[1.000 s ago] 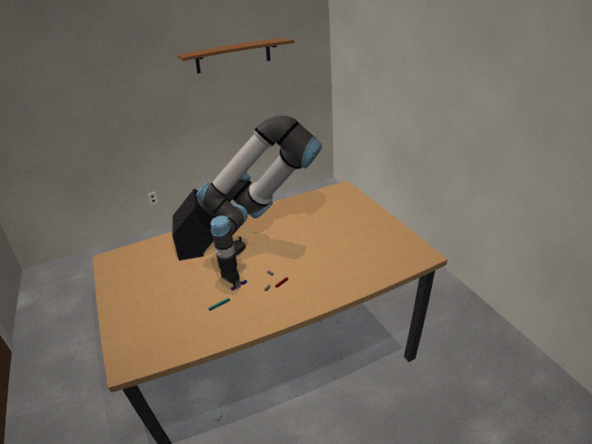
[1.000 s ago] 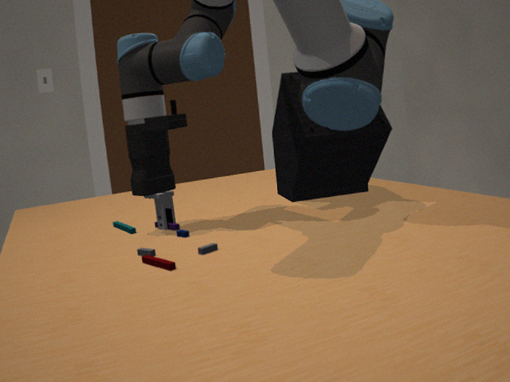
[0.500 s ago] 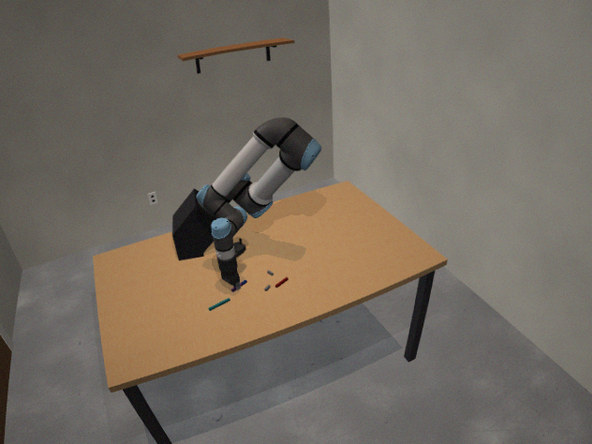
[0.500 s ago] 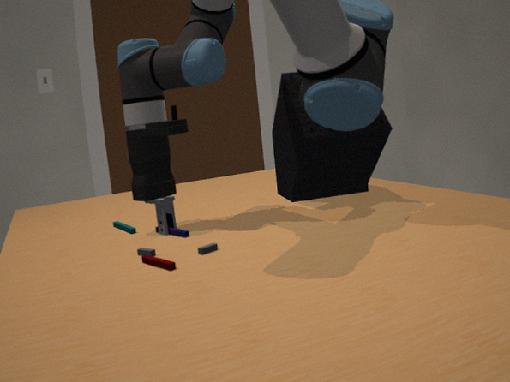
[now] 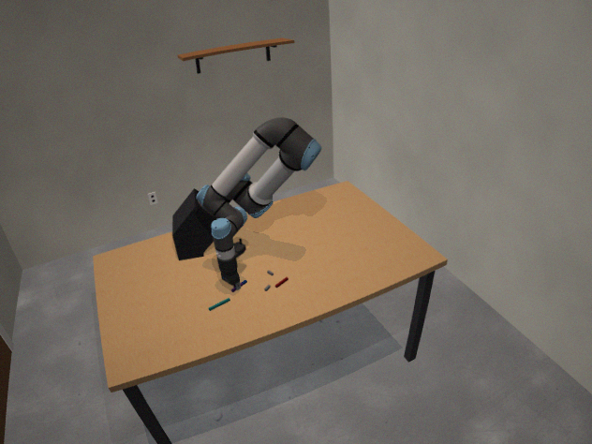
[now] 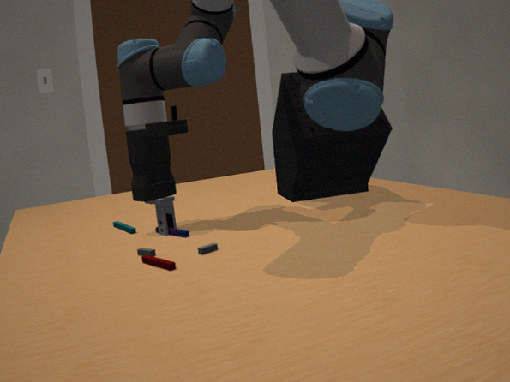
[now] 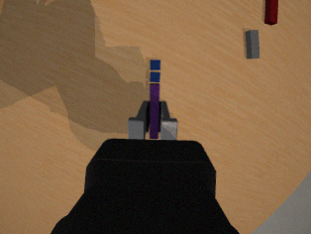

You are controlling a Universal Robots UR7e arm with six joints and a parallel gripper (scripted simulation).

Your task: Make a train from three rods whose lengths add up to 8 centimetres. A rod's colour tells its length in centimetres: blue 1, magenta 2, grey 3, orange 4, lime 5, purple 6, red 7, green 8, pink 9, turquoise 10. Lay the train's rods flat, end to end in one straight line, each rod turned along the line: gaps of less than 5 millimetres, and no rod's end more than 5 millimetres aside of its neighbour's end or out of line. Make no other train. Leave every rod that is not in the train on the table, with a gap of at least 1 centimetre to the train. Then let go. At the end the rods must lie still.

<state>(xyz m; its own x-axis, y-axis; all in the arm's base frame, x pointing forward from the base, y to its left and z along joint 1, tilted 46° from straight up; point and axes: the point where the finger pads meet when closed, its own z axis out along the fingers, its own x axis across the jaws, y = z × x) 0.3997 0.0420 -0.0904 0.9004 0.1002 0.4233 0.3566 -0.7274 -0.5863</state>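
My hand is 1 cm above the purple rod. The rest, counted from my hand: red rod: 7 cm ahead, 18 cm to the left, 1 cm below; then turquoise rod: 6 cm ahead, 10 cm to the right, 1 cm below.
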